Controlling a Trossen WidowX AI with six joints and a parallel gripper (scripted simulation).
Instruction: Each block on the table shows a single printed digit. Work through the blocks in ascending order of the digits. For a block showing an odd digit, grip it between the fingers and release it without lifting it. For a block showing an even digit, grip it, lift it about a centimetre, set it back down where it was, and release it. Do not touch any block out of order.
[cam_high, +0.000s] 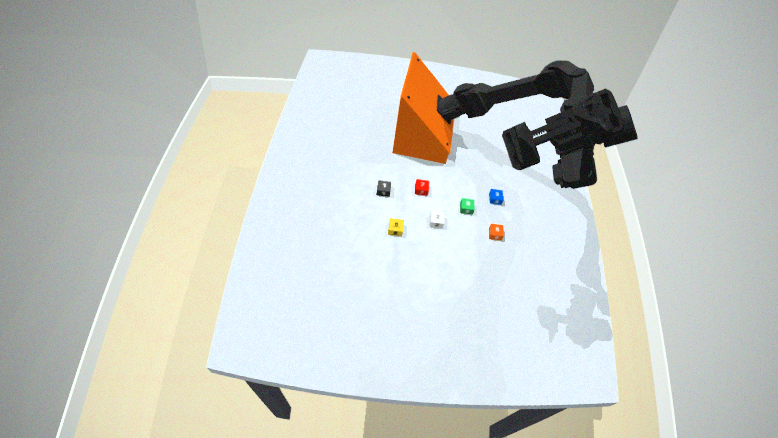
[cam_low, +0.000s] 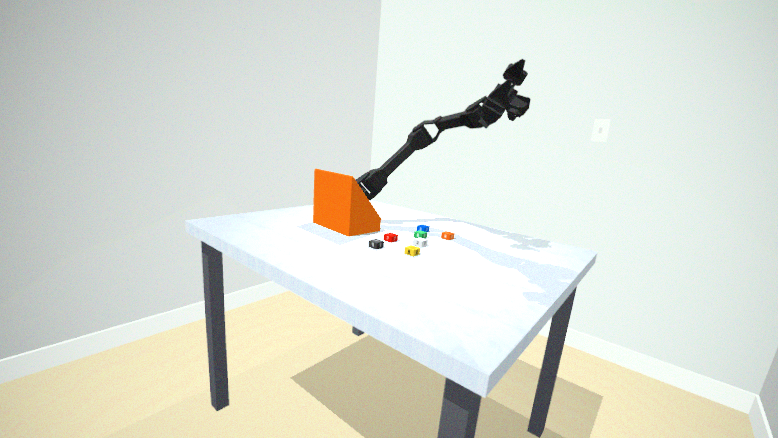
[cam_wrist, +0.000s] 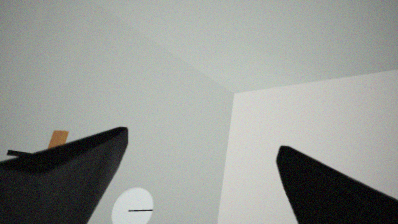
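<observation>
My gripper tip is 520 mm above the green block, 260 mm past it and 10 mm to the right of it. Also, from my gripper tip: yellow block (520 mm below, 170 mm behind, 150 mm to the right); then white block (520 mm below, 210 mm behind, 60 mm to the right); then orange block (520 mm below, 200 mm behind, 80 mm to the left).
</observation>
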